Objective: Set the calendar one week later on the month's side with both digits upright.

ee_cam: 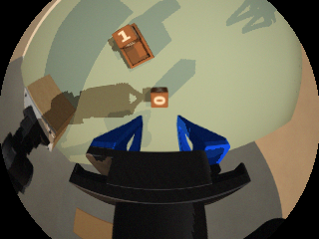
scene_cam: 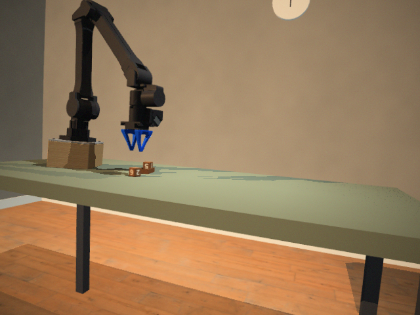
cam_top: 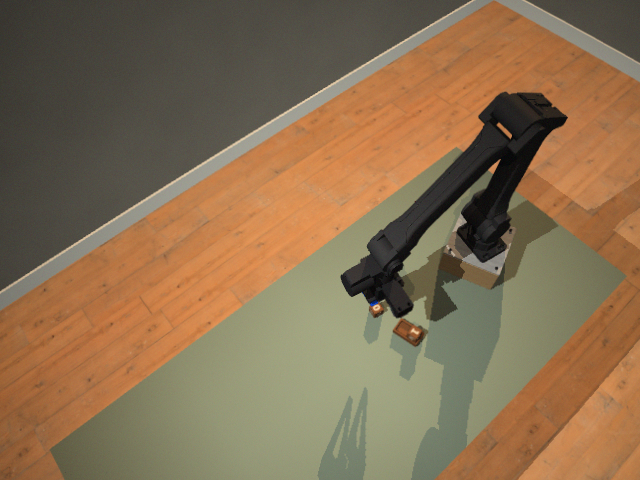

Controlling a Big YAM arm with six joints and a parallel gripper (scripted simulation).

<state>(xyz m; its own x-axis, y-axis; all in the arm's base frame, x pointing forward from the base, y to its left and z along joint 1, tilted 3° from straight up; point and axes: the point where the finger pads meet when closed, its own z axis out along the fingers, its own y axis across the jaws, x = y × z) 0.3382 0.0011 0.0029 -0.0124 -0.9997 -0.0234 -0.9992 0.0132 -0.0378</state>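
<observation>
The brown digit cube is 80 mm below my hand. Also, from my hand: brown tray 40 mm behind, 100 mm to the left, 90 mm below.
</observation>
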